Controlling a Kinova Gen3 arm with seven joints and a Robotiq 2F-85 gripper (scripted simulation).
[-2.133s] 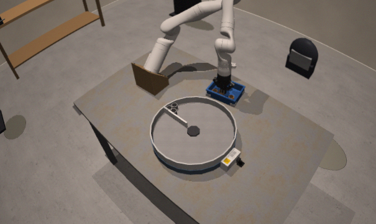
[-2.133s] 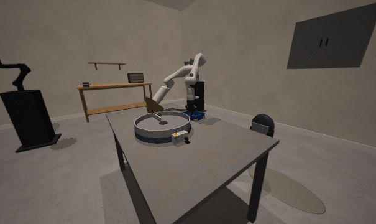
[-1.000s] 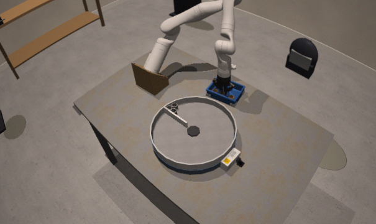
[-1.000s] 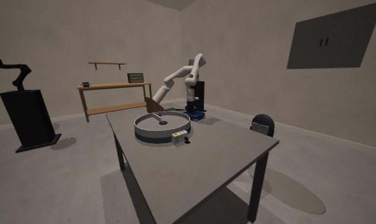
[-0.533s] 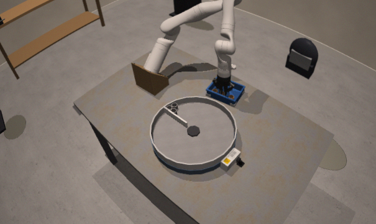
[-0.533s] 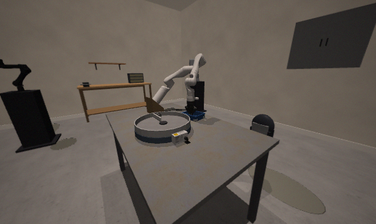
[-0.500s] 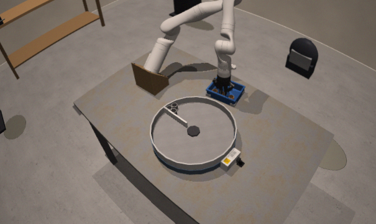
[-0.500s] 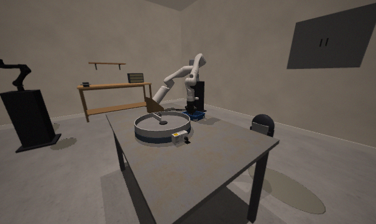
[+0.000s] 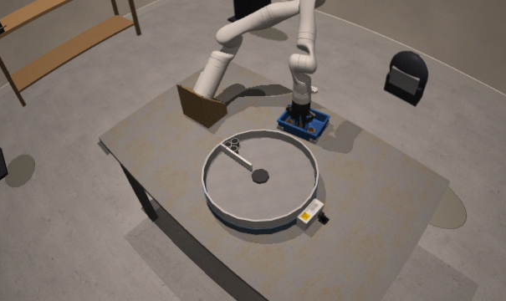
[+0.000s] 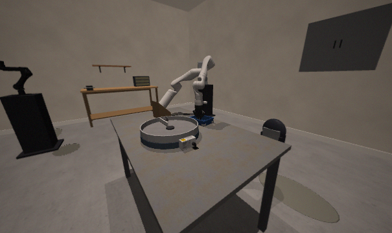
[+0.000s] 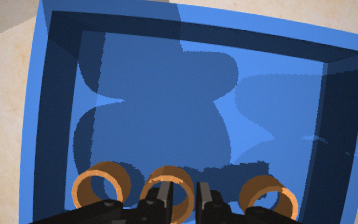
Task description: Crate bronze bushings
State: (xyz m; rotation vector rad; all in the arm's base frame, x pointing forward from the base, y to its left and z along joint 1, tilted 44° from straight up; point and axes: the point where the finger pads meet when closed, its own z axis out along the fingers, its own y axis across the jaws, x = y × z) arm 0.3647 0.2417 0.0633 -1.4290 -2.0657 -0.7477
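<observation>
Right now the blue crate is 3 cm to the left of my hand, 1 cm below it and 1 cm behind it. The rest, counted from my hand: round turning table (32 cm to the right, 9 cm ahead, 1 cm above).
</observation>
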